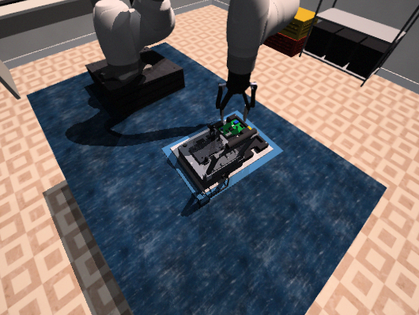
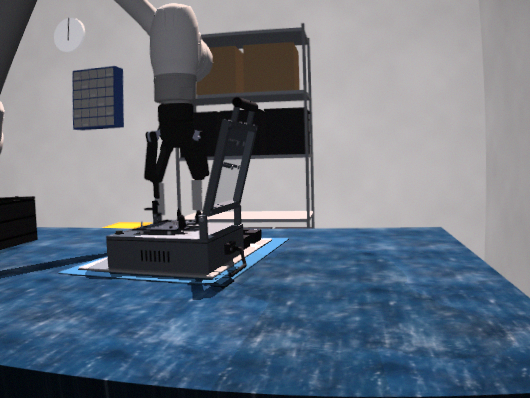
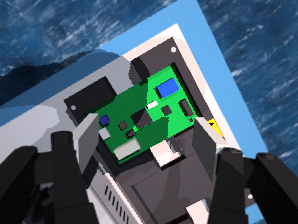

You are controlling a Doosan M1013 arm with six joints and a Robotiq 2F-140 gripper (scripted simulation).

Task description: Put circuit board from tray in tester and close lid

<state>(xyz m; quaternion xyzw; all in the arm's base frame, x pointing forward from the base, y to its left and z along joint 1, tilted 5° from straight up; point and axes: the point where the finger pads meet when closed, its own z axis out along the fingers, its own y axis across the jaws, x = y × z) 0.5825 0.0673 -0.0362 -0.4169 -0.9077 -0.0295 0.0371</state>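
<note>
The green circuit board is 80 mm below my hand. The rest, counted from my hand: latch hook (110 mm to the right, 40 mm behind, 10 mm below); then tester lid (220 mm to the right, 120 mm ahead, 90 mm above); then tester plate (180 mm to the right, 20 mm below, 10 mm ahead).
</note>
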